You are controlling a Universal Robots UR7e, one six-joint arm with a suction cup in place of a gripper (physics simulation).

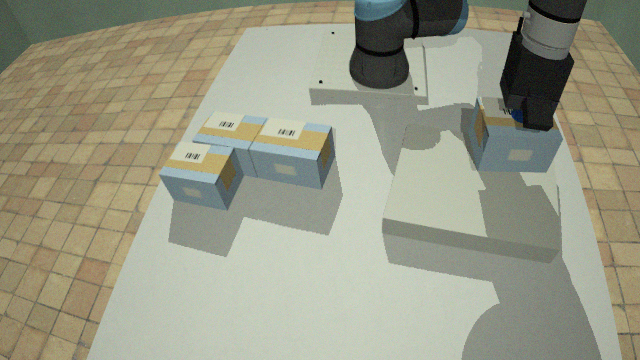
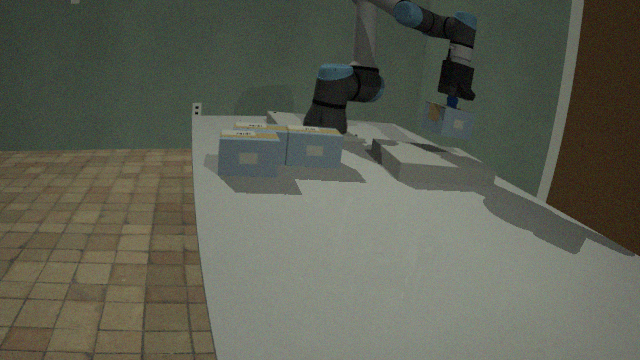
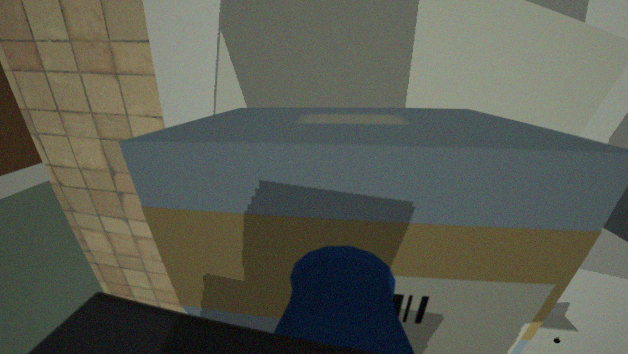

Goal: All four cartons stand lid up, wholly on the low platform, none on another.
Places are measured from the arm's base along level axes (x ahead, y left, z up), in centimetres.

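Where they show: end effector, tool point: (image 1: 518, 121) (image 3: 342, 258); arm's base, origin of the base link: (image 1: 379, 70).
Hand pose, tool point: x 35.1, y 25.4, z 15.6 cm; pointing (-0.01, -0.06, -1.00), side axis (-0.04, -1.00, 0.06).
Things, the pixels of their top centre, and the offset from my tool point. Level surfaces: height alone.
- blue carton, middle of its top: (image 3: 353, 292) (image 1: 519, 115) (image 2: 451, 105) dz +1.7, dx +0.2, dy -0.2 cm
- low platform, middle of its top: (image 3: 392, 137) (image 1: 479, 180) (image 2: 435, 154) dz -13.2, dx +1.9, dy -4.8 cm
- front left carton, middle of its top: (image 1: 195, 160) (image 2: 248, 135) dz -9.6, dx +3.1, dy -58.6 cm
- back carton, middle of its top: (image 1: 228, 128) (image 2: 260, 126) dz -9.6, dx -5.9, dy -54.2 cm
- right carton, middle of its top: (image 1: 290, 137) (image 2: 313, 130) dz -9.6, dx -3.6, dy -40.7 cm
- white table, its level: dz -18.0 cm
My suction gripper (image 1: 517, 116) (image 2: 452, 102) (image 3: 342, 290) is shut on a blue carton (image 1: 500, 152) (image 2: 457, 125) (image 3: 350, 170) with a tan band and barcode label. The carton hangs lid up in the air, above the back right part of the low platform (image 1: 435, 190) (image 2: 420, 156) (image 3: 475, 65). Three more cartons stand lid up on the table at the left, close together: a front left carton (image 1: 192, 175) (image 2: 250, 155), a back carton (image 1: 232, 132) (image 2: 260, 126) and a right carton (image 1: 295, 150) (image 2: 315, 147). No carton stands on the platform.
The white table (image 1: 300, 300) (image 2: 350, 250) carries the robot's base plate (image 1: 330, 65) at the back. The arm's base (image 1: 380, 65) (image 2: 327, 100) stands left of the platform and behind it. The table's right edge lies close beside the platform.
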